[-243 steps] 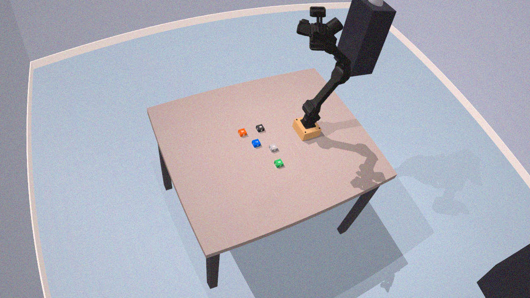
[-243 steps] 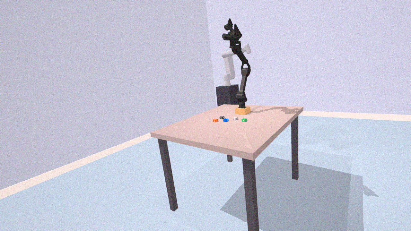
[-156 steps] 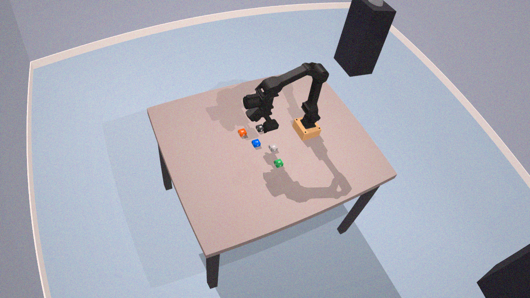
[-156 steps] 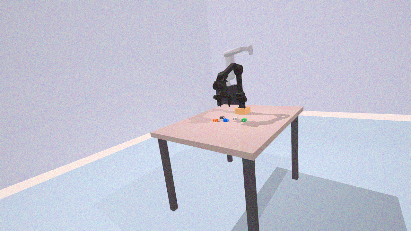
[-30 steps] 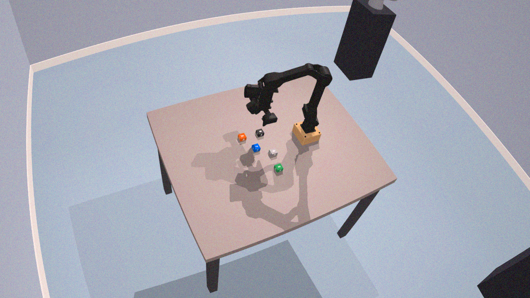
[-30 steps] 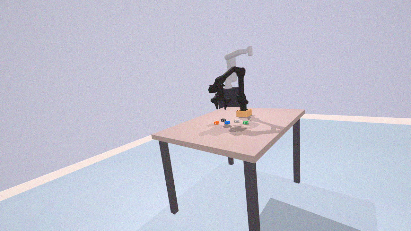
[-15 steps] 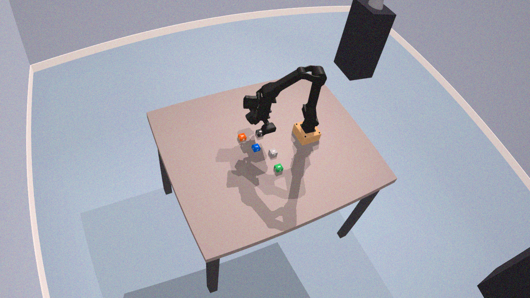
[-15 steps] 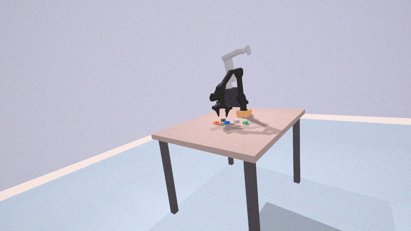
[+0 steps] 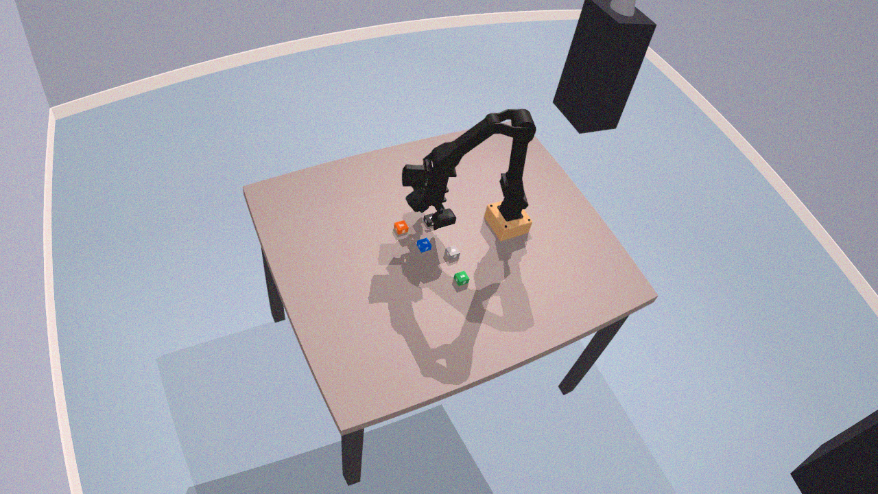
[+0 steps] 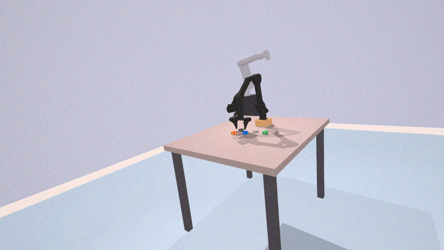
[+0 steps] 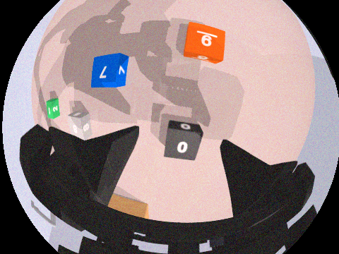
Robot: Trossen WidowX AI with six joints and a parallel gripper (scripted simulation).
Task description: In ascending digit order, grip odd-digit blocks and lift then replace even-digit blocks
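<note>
The black block is 1 cm below my gripper tip and 1 cm behind it. Round my gripper tip: grey block 13 cm to the left, 2 cm behind, 1 cm below; then orange block 9 cm ahead, 1 cm below; then blue block 8 cm to the left, 5 cm ahead, 1 cm below.
</note>
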